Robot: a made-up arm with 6 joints. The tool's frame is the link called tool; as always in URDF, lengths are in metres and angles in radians. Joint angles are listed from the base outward. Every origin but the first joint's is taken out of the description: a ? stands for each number. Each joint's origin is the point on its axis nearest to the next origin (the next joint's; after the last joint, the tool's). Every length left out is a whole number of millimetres.
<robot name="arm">
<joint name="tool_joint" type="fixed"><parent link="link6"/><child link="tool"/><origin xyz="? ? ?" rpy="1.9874 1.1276 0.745"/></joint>
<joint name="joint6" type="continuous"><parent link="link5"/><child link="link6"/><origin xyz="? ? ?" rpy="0 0 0"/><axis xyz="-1 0 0"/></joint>
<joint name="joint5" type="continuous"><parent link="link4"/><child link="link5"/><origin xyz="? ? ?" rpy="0 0 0"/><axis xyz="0 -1 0"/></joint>
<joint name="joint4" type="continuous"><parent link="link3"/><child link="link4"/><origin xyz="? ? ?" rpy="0 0 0"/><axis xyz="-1 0 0"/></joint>
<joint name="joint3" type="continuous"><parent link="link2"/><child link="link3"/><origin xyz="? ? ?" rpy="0 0 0"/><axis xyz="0 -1 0"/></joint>
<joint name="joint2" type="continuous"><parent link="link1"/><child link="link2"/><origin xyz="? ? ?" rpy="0 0 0"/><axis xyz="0 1 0"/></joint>
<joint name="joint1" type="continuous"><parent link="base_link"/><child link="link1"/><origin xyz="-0.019 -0.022 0.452" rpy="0 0 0"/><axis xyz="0 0 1"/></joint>
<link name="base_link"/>
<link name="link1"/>
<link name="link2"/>
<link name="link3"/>
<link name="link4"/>
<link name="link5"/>
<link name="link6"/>
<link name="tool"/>
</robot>
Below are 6 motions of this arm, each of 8 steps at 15 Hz.
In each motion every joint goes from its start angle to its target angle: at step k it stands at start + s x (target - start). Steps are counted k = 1, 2, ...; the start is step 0. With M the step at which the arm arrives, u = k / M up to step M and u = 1 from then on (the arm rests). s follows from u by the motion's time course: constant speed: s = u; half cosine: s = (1 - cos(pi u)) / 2; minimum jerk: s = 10 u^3 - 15 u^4 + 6 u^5.
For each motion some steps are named. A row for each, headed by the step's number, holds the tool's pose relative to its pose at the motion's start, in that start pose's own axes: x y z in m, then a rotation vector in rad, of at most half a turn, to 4 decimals.
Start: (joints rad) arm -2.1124 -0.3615 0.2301 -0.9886 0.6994 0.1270
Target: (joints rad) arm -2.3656 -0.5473 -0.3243 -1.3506 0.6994 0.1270
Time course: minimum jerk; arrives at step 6
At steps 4, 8:
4: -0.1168 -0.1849 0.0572 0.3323 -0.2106 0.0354
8: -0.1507 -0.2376 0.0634 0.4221 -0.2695 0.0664

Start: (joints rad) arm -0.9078 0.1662 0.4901 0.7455 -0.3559 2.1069
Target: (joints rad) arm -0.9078 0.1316 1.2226 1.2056 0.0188 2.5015
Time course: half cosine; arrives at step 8
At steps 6, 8:
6: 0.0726 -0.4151 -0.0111 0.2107 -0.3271 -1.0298
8: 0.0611 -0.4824 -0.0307 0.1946 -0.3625 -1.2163

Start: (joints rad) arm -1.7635 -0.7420 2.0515 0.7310 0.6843 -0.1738
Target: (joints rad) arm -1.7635 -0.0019 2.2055 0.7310 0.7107 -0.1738
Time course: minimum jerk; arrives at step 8
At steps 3, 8:
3: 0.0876 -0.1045 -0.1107 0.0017 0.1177 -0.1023
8: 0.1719 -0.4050 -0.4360 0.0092 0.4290 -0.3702

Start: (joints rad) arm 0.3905 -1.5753 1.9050 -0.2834 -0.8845 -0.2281
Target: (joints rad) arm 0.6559 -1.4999 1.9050 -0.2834 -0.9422 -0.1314
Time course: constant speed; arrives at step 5
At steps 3, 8:
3: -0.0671 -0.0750 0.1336 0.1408 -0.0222 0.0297
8: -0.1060 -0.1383 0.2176 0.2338 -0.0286 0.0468

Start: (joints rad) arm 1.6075 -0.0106 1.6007 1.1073 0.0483 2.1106
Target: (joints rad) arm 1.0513 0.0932 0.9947 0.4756 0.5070 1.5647
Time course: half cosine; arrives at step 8
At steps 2, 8:
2: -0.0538 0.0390 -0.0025 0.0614 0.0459 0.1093
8: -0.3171 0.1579 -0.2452 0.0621 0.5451 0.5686

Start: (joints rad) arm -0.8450 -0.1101 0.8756 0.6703 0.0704 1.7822
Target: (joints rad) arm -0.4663 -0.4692 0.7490 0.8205 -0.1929 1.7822
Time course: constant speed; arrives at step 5
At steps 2, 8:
2: 0.0282 -0.0930 0.0483 0.0371 0.0571 0.0227
8: 0.1000 -0.2410 0.0558 0.0821 0.1667 0.0495

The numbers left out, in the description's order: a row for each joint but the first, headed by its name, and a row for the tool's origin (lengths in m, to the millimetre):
tool: 0 -0.013 -0.008
joint6: 0.035 0 0.014
joint5: 0 -0.209 0.007
joint4: 0.485 0 0.019
joint3: -0.028 0 0.507
joint2: 0.012 0.036 0

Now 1 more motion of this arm.
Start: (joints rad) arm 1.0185 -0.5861 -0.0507 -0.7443 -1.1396 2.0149
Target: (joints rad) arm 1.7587 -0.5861 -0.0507 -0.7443 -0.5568 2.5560
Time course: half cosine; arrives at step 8
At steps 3, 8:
3: -0.0201 0.0442 0.0257 0.0045 -0.2893 0.0562
8: -0.0932 0.1348 0.0487 0.1448 -0.8405 0.2001

